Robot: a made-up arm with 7 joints.
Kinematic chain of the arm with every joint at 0, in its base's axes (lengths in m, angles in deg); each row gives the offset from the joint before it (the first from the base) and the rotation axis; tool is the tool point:
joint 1: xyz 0 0.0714 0 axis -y
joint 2: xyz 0 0.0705 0 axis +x
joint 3: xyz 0 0 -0.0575 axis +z
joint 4: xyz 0 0 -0.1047 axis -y
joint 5: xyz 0 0 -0.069 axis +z
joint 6: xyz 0 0 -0.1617 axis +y
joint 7: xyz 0 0 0 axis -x
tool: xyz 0 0 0
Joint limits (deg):
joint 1: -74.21..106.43
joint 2: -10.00..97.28
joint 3: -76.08..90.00
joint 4: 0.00..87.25
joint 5: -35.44..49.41
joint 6: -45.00..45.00
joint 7: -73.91..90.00
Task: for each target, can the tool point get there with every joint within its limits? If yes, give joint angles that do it. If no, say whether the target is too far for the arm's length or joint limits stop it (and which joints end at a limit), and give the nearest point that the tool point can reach.
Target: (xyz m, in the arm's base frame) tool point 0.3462 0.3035 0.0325
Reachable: yes | joints 86.12 12.65 55.89 25.60 22.48 15.65 -11.59
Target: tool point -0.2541 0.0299 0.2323
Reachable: no: joint limits stop it (at a limit: joint 2, joint 4) | nearest point -0.1849 0.2846 0.1690 | short by 0.271 m
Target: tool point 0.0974 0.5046 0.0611
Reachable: yes | joints 45.05 88.20 -7.31 29.33 39.25 15.51 -2.83
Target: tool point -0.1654 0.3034 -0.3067
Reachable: yes | joints -40.34 35.13 -41.45 24.78 9.30 -7.25 -24.60
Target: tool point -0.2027 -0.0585 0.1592
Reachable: no: joint limits stop it (at a limit: joint 1, joint 3, joint 4) | nearest point -0.1493 -0.0837 -0.0998 | short by 0.266 m
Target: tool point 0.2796 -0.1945 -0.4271
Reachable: no: too far | nearest point 0.1827 -0.0367 -0.2790 | short by 0.237 m
